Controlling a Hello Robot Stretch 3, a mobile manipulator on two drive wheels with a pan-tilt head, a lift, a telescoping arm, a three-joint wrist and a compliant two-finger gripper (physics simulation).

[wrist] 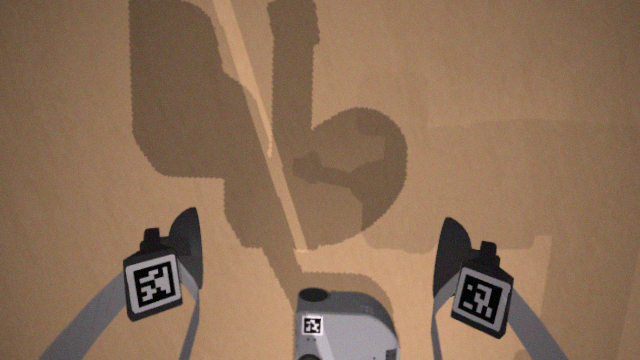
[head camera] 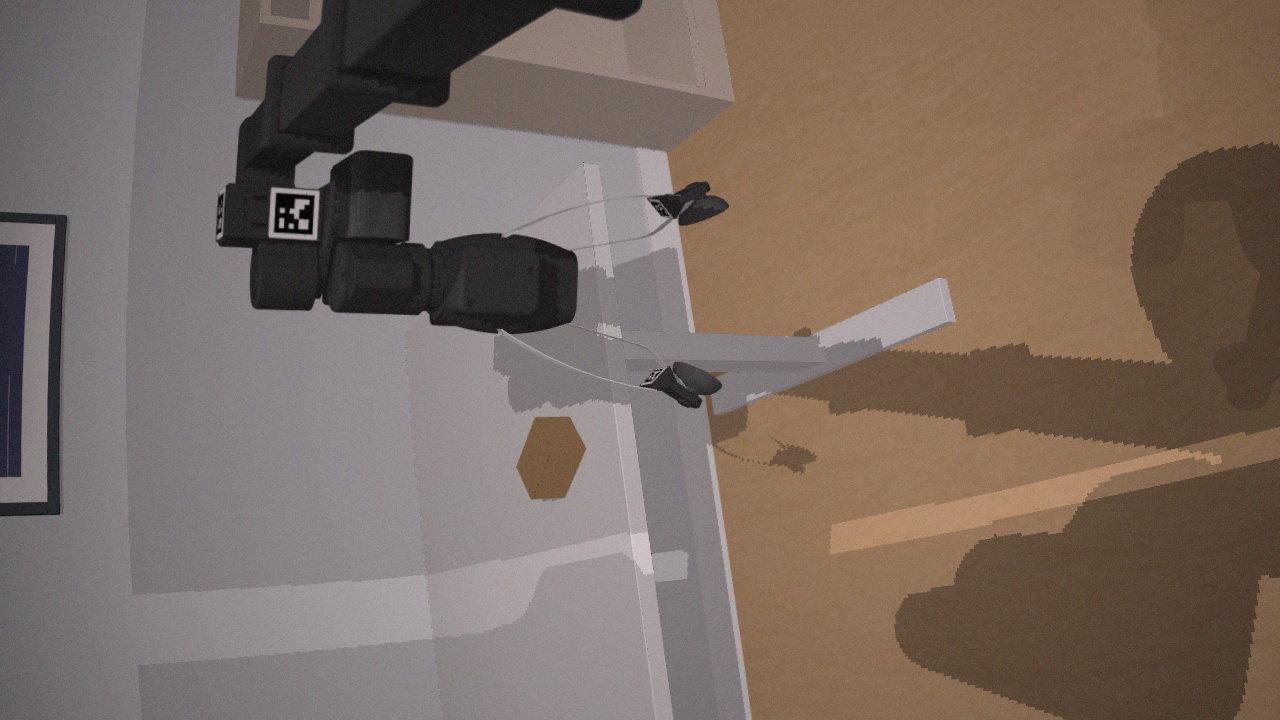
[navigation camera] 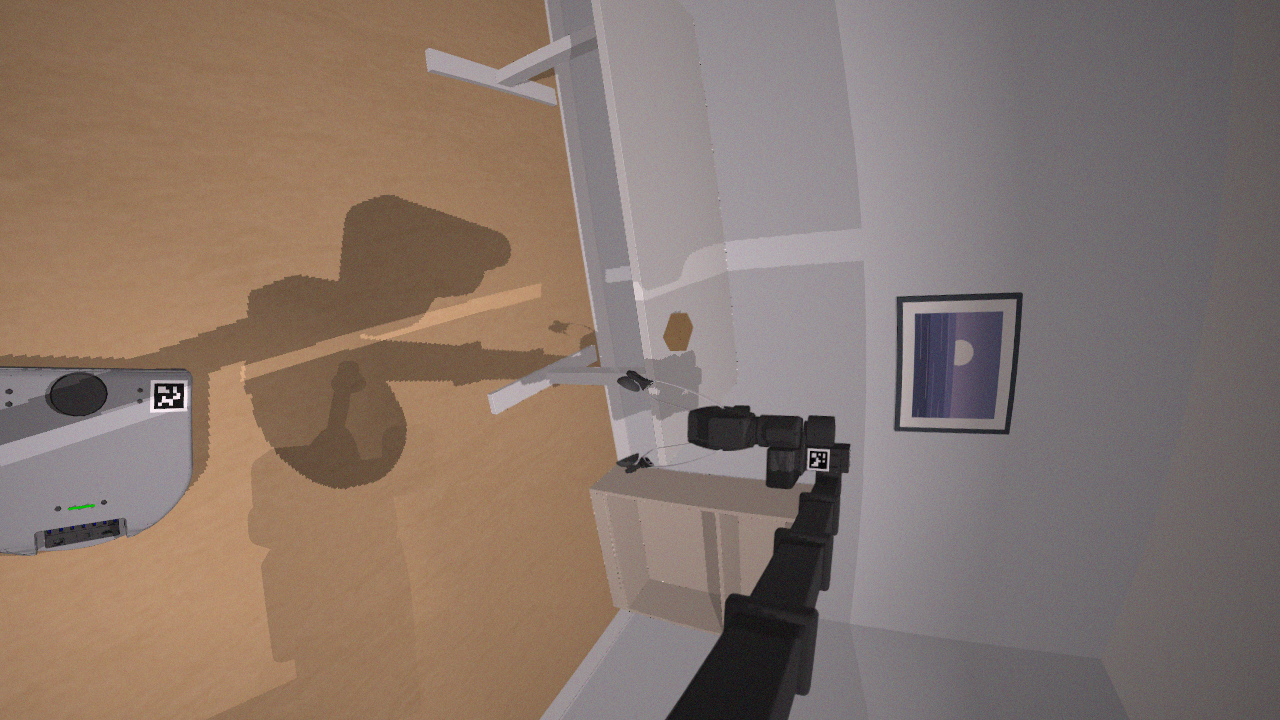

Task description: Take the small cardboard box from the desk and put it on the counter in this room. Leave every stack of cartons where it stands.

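Seen in the pictures: gripper, between the fingertips: (wrist: 319,240) (head camera: 719,296) (navigation camera: 618,421); robot's base, origin of its link: (wrist: 312,333) (navigation camera: 81,392).
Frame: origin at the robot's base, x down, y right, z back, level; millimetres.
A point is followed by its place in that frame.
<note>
The small cardboard box (head camera: 550,457) @(x -767, y 1099, z -170 mm) (navigation camera: 677,331) @(x -760, y 1102, z -175 mm) sits on the desk (head camera: 528,573) @(x -721, y 1252, z -363 mm) (navigation camera: 671,179) @(x -720, y 1147, z -649 mm), towards the end nearest the shelf unit. My gripper (head camera: 699,293) @(x -865, y 627, z 22 mm) (navigation camera: 632,422) @(x -865, y 627, z 22 mm) (wrist: 319,240) @(x -865, y 627, z 22 mm) is open with wide-apart fingers and nothing between them. It hangs near the desk's front edge, apart from the box and off towards the shelf unit, with its fingers turned away from the wall. The wrist view looks down at the floor. The box does not show in the wrist view. The counter and the carton stacks do not show in the current views.
A beige open shelf unit (head camera: 537,89) @(x -455, y 1848, z 493 mm) (navigation camera: 707,492) @(x -581, y 1870, z 485 mm) stands beyond the desk's end, under my arm (head camera: 393,53) @(x -1208, y 353, z 85 mm) (navigation camera: 751,644) @(x -1197, y 221, z 83 mm). A desk leg (head camera: 895,313) (navigation camera: 537,385) reaches out over the floor. My base (navigation camera: 98,465) @(x -160, y 25, z 121 mm) (wrist: 350,325) @(x -160, y 136, z 112 mm) stands on the floor. A framed picture (navigation camera: 957,429) @(x -1623, y 1931, z 155 mm) hangs on the wall.
</note>
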